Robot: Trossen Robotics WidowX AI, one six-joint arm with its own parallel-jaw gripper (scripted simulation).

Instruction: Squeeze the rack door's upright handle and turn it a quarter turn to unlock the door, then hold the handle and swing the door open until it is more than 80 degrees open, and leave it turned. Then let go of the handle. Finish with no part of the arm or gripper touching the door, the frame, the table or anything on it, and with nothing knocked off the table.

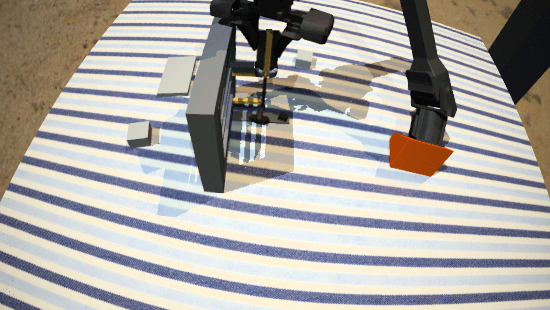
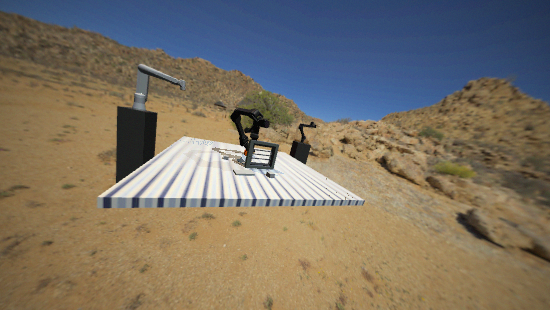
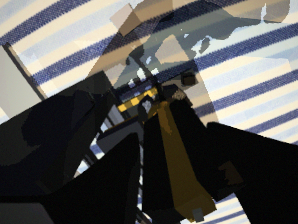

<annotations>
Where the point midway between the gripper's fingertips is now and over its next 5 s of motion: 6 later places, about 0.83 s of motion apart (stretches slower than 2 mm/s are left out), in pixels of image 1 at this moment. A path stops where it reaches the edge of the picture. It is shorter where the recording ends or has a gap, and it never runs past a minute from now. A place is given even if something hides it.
The gripper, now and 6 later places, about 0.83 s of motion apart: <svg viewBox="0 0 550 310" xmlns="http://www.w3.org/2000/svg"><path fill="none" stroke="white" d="M267 53L277 56L303 69L327 91L343 123L343 162L343 164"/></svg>
</annotations>
